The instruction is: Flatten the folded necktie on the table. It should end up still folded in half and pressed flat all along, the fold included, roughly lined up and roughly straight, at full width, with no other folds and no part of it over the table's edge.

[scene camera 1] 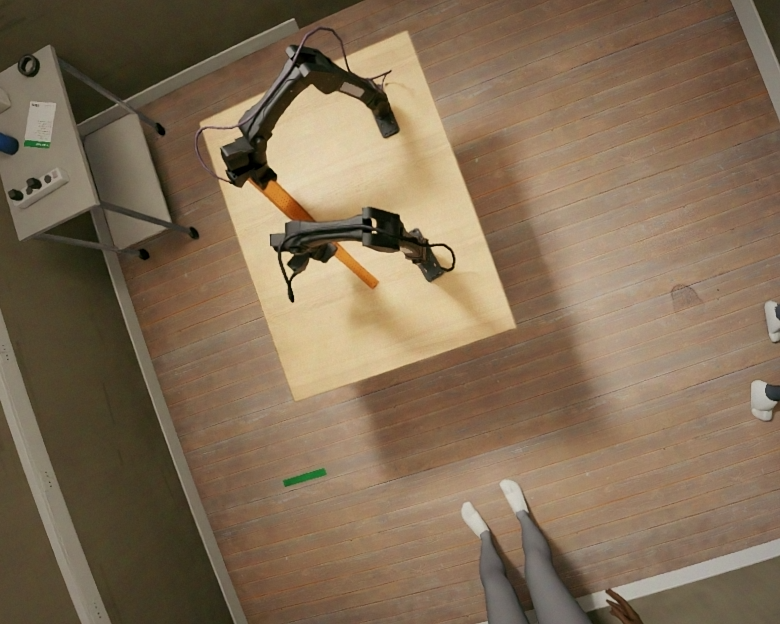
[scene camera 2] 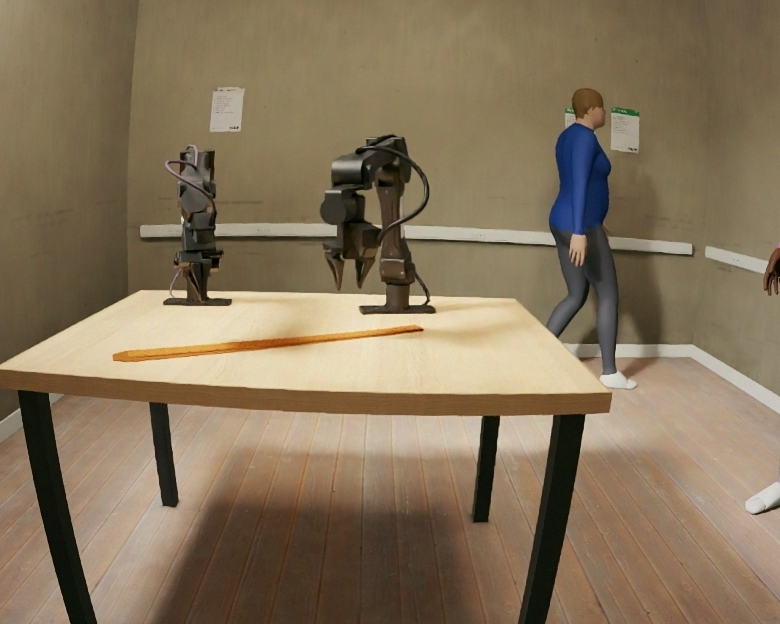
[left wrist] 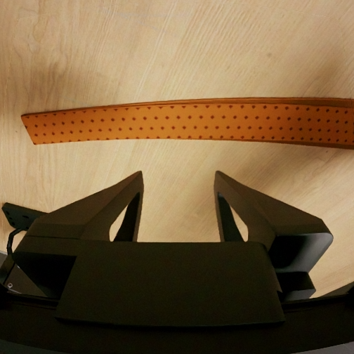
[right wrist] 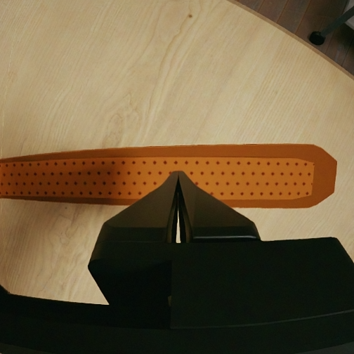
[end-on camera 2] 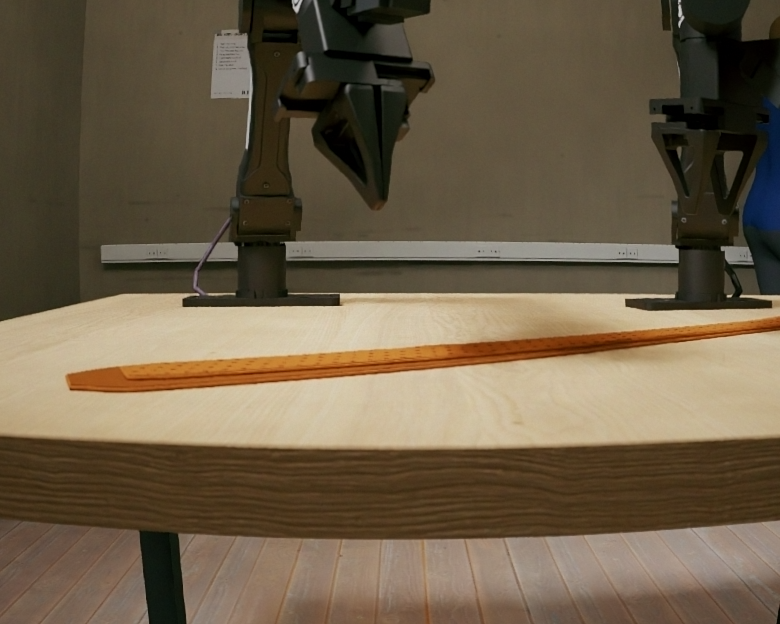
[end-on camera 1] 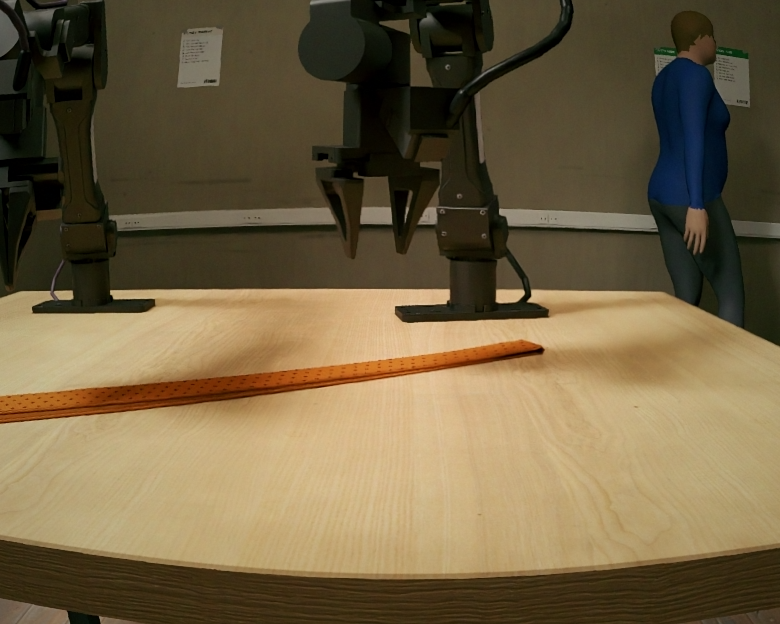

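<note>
The orange dotted necktie (scene camera 1: 355, 265) (scene camera 2: 260, 342) (end-on camera 1: 292, 379) (end-on camera 2: 364, 363) (left wrist: 190, 121) (right wrist: 250, 177) lies folded in half, long and roughly straight, diagonally on the table. Its layers lie close together; the wider lower layer shows around the narrower upper one in the right wrist view. The narrow end (end-on camera 1: 530, 347) looks low, with a thin dark gap at its tip. My left gripper (scene camera 2: 349, 286) (end-on camera 1: 376, 253) (left wrist: 178, 178) is partly open, empty, and raised well above the tie. My right gripper (end-on camera 2: 377, 206) (right wrist: 177, 178) is shut, empty, and raised above the tie's wider part.
The wooden table (scene camera 1: 312, 364) (scene camera 2: 455, 370) (end-on camera 1: 390, 488) (end-on camera 2: 390, 422) carries both arm bases at its back in scene camera 2. The whole tie lies inside the table's edges. A grey side table (scene camera 1: 65, 195) stands at the left in scene camera 1. A person (scene camera 2: 582, 175) stands behind the table.
</note>
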